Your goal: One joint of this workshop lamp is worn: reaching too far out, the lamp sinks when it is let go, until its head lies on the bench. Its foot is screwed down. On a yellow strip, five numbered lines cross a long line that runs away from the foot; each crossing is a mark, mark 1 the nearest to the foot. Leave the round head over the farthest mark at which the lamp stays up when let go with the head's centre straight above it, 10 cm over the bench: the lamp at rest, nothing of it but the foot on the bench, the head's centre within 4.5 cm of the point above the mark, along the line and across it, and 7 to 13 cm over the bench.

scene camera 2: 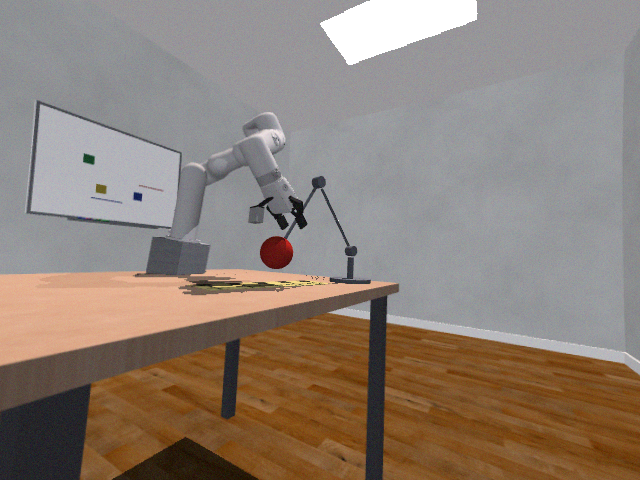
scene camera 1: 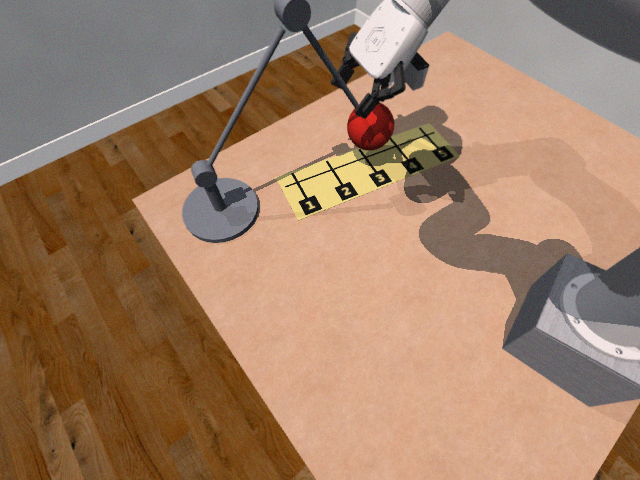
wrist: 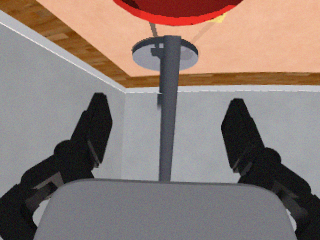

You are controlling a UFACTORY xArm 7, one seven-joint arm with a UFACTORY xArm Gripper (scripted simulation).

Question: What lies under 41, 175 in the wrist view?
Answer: My gripper.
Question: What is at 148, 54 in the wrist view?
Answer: A round grey foot.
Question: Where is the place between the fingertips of my gripper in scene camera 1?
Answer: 347, 100
